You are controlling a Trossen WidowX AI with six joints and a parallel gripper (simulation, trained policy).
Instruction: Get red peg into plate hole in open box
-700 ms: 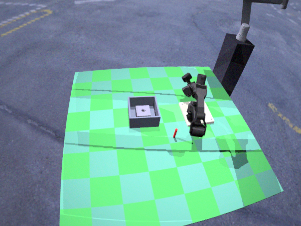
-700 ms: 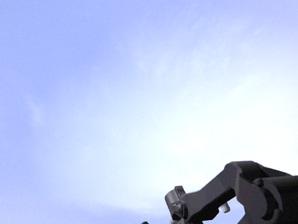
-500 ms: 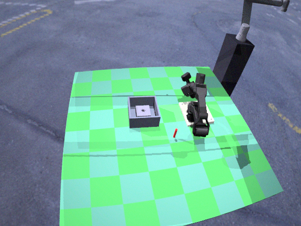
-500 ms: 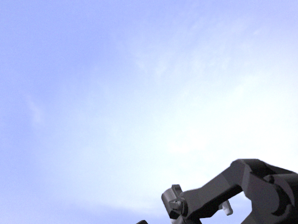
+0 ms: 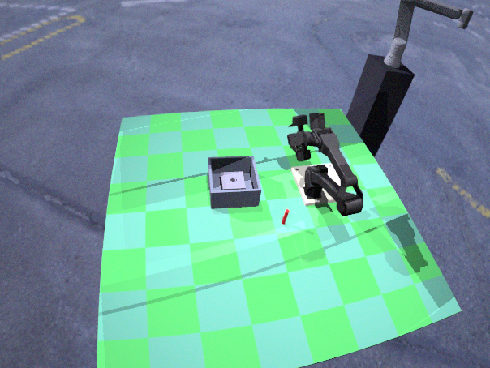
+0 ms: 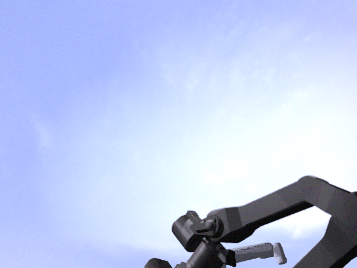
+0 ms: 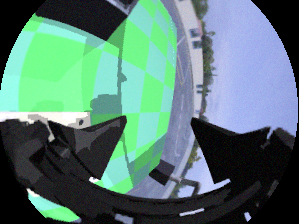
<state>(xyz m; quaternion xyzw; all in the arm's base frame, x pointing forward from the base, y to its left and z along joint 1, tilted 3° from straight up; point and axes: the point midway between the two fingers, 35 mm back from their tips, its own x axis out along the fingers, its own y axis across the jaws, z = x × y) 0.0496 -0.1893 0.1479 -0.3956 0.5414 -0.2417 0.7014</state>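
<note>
Right now my gripper tip is 90 mm short of the red peg, 330 mm to the right of it and 110 mm above it. Round my gripper tip: grey plate: 270 mm ahead, 150 mm to the left, 100 mm below; open box: 270 mm ahead, 150 mm to the left, 120 mm below.
</note>
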